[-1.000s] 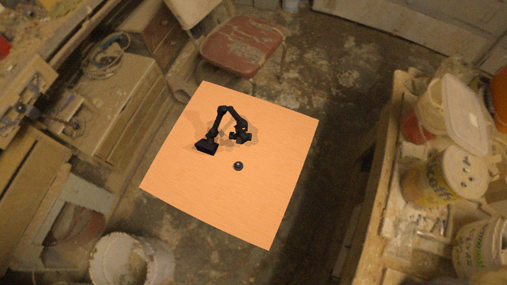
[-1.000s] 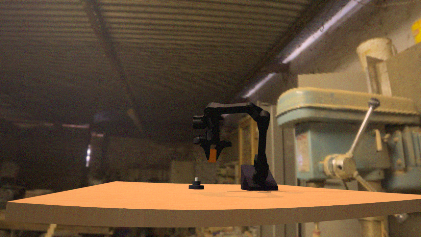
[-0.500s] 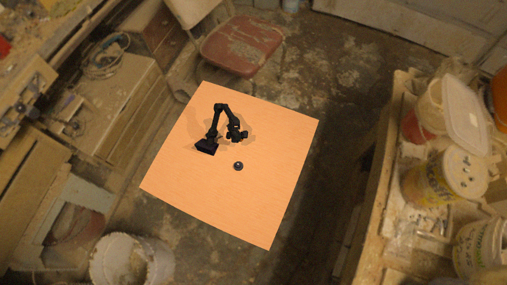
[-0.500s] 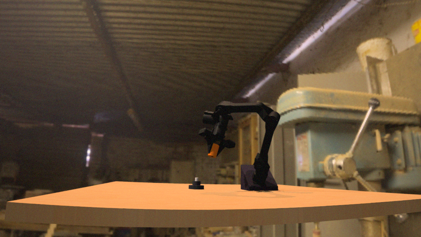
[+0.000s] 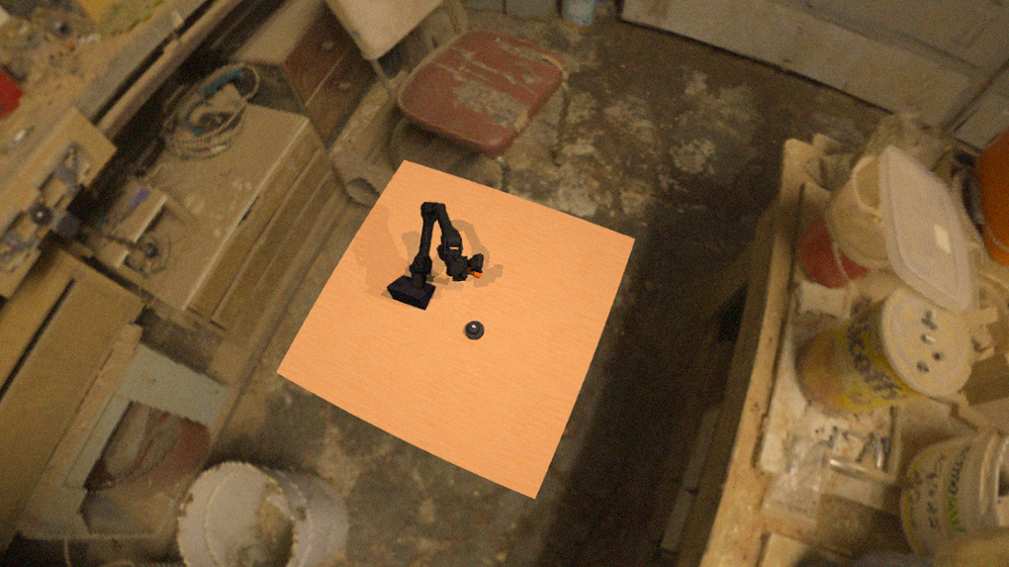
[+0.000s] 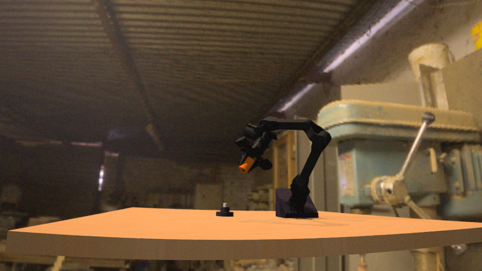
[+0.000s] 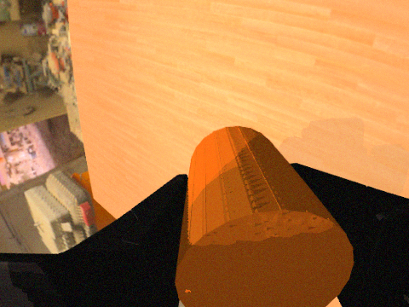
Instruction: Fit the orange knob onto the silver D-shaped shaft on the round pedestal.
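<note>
My gripper tip is 2 cm past the orange knob, 1 cm to the left of it and 3 cm below it. From my gripper tip the other things lie so: round pedestal 7 cm ahead, 17 cm to the right, 18 cm below.
</note>
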